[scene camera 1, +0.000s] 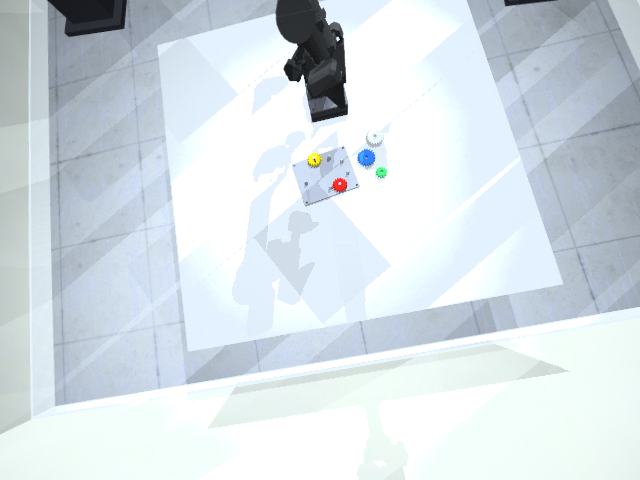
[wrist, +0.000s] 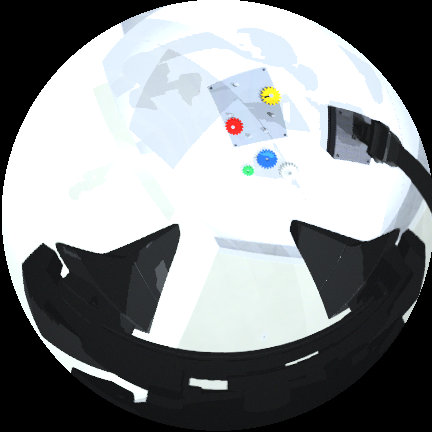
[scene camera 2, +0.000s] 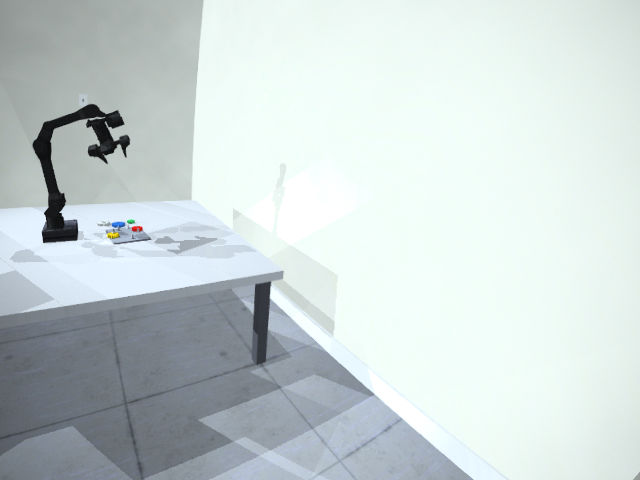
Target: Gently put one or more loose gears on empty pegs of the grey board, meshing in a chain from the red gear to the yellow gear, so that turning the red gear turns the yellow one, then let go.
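Frame: origin at the arm's base, x ahead, y left, z up, level; centimetres.
Seen in the pictures: gripper, between the fingertips: point(scene camera 1: 344, 95) point(wrist: 236, 227) point(scene camera 2: 116, 160); arm's base, origin of its link: point(wrist: 361, 131) point(scene camera 2: 55, 226).
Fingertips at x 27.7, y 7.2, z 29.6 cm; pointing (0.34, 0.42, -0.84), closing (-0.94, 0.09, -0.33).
Offsets run from my fingertips to a thing's top centre. "spot": to the spot under its first point. Level surfaces: height alone.
The grey board @(dx +3.2, dy -6.9, dz -32.2 cm) point(scene camera 1: 316, 192) point(scene camera 2: 126, 239) point(wrist: 250, 100) lies on the table. A red gear @(spot: dx +8.6, dy -1.7, dz -32.3 cm) point(scene camera 1: 339, 184) point(scene camera 2: 136, 228) point(wrist: 234, 126) and a yellow gear @(spot: dx -1.4, dy -10.3, dz -32.6 cm) point(scene camera 1: 314, 160) point(scene camera 2: 113, 235) point(wrist: 270, 95) sit on it, well apart, with several empty pegs standing around them. Off the board, beside its edge, are three loose gears: white @(dx -9.6, dy +12.6, dz -33.5 cm) point(scene camera 1: 374, 137) point(wrist: 289, 171), larger blue @(dx -1.6, dy +8.8, dz -33.5 cm) point(scene camera 1: 366, 157) point(scene camera 2: 118, 224) point(wrist: 267, 158) and small green @(dx +4.5, dy +13.8, dz -33.5 cm) point(scene camera 1: 381, 172) point(scene camera 2: 130, 221) point(wrist: 248, 170). My gripper point(scene camera 2: 116, 159) point(wrist: 236, 227) is open and empty, high above the table. Its fingertips are hard to make out in scene camera 1.
The arm's base point(scene camera 1: 329, 108) point(scene camera 2: 60, 231) point(wrist: 345, 135) stands on the white table @(dz -35.2 cm) point(scene camera 1: 439, 206) point(scene camera 2: 206, 268), close to the board's yellow-gear side. The white gear lies nearest the base among the loose gears. Shadows and bright light patches cross the table.
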